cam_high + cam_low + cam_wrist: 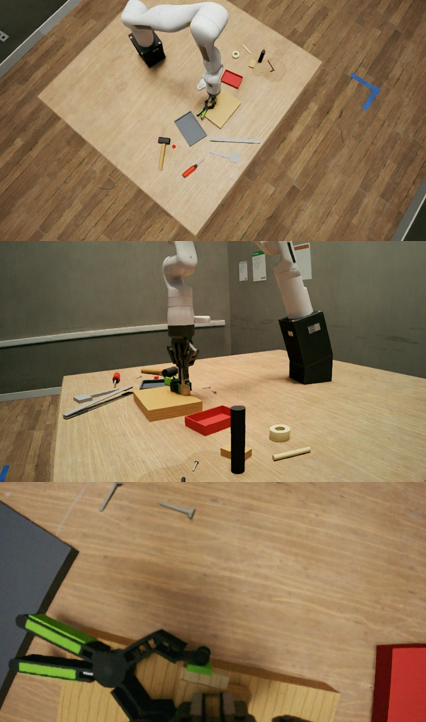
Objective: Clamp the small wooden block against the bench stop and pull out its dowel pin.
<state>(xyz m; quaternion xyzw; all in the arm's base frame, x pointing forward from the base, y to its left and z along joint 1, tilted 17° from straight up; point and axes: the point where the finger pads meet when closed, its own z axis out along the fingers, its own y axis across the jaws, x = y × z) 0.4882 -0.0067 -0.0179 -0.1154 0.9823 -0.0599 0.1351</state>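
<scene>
My gripper is now 20 mm above the dowel pin. From my hand the other things lie so: wooden block 50 mm below; tan bench board 70 mm below, 60 mm ahead, 10 mm to the right; red tray 180 mm to the left, 80 mm below.
</scene>
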